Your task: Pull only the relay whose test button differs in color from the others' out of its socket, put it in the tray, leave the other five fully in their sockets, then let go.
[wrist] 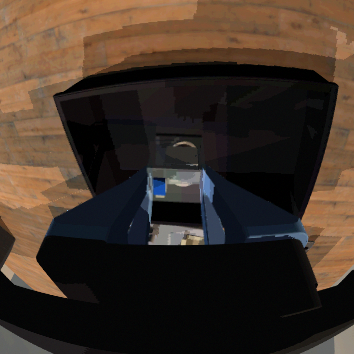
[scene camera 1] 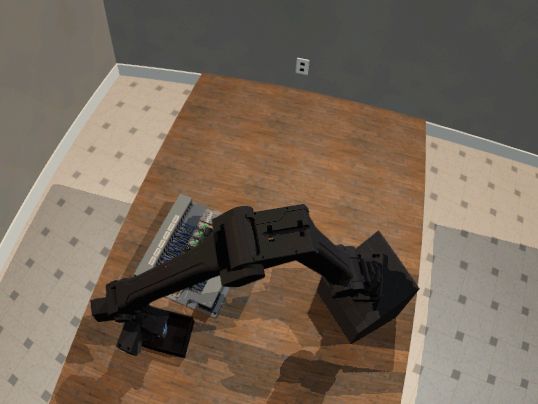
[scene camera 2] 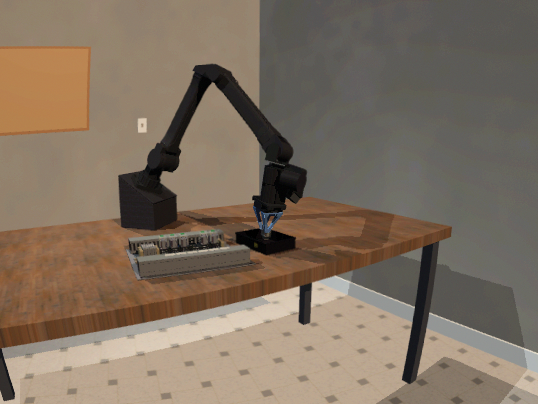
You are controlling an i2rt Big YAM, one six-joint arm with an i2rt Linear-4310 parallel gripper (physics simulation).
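Places are measured from the arm's base along level axes (x ahead, y left, z up), in centimetres.
Where they show: gripper, fingertip midpoint: (wrist: 175,173) (scene camera 1: 160,329) (scene camera 2: 264,231); arm's base at its link origin: (scene camera 1: 366,276) (scene camera 2: 146,185).
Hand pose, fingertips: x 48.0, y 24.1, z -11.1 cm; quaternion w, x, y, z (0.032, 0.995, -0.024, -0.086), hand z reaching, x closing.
Note:
Each offset is from my fingertips to the top centre of the thing.
My gripper (scene camera 2: 266,231) (wrist: 175,173) is shut on a relay with a blue test button, pointing down over the black tray @(dx +0.7, dy -0.4, dz -1.0 cm) (scene camera 1: 187,345) (scene camera 2: 282,247) (wrist: 200,71). The held relay @(dx +0.0, dy +0.6, dz +2.1 cm) (scene camera 2: 266,235) (wrist: 184,192) has a clear and grey body and is between the blue fingers, low within the tray's outline; whether it touches the tray floor is hidden. Relays with green buttons (scene camera 1: 204,227) (scene camera 2: 202,239) stand in the socket row in the scene views, with a gap in the row. The arm hides part of the row in scene camera 1.
The grey panel (scene camera 1: 184,204) (scene camera 2: 195,263) with long wire ducts and blue wires lies beside the tray. A block of light terminals @(dx -2.0, dy -36.9, dz +0.2 cm) (scene camera 2: 148,249) is at one end of it. The arm's dark base (scene camera 1: 350,320) (scene camera 2: 145,210) stands on the wooden table across from the panel.

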